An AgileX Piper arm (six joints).
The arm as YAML. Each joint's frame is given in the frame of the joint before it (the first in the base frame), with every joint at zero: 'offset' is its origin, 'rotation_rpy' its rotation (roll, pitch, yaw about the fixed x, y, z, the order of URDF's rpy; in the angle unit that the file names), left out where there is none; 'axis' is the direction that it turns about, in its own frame. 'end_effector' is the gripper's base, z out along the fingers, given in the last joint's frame.
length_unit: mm
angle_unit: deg
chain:
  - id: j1
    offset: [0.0, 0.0, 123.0]
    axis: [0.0, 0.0, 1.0]
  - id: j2
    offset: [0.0, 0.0, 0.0]
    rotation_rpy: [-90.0, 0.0, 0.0]
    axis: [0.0, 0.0, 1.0]
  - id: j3
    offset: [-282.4, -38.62, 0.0]
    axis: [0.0, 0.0, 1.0]
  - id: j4
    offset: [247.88, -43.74, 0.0]
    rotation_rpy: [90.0, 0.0, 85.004]
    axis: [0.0, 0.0, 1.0]
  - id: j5
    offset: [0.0, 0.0, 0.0]
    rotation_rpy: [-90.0, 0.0, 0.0]
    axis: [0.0, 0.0, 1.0]
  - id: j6
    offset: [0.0, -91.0, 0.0]
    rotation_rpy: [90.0, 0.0, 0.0]
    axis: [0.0, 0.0, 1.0]
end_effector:
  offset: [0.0, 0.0, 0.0]
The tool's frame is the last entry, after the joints.
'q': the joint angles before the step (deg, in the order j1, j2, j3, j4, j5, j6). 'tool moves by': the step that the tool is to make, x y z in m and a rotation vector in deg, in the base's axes. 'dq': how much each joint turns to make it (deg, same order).
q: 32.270 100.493 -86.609 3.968 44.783 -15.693
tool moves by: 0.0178 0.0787 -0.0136 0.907 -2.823 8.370
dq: 7.197 12.696 -14.975 0.024 -0.464 -1.533
